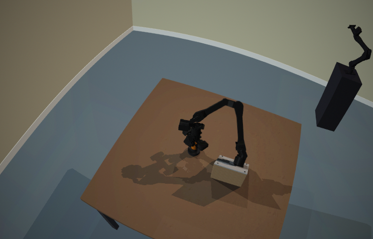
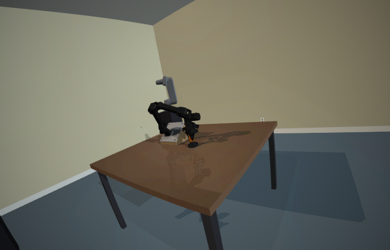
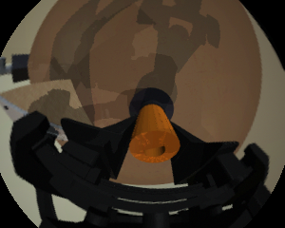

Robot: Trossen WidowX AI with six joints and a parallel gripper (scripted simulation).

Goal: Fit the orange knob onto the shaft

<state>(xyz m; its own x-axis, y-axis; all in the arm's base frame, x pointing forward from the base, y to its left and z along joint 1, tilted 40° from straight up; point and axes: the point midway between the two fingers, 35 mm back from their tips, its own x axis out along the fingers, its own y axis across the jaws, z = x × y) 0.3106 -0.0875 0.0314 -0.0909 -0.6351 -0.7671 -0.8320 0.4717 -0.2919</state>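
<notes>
The orange knob lies 2 cm above my gripper tip. Round my gripper tip: round pedestal 2 cm below.
</notes>
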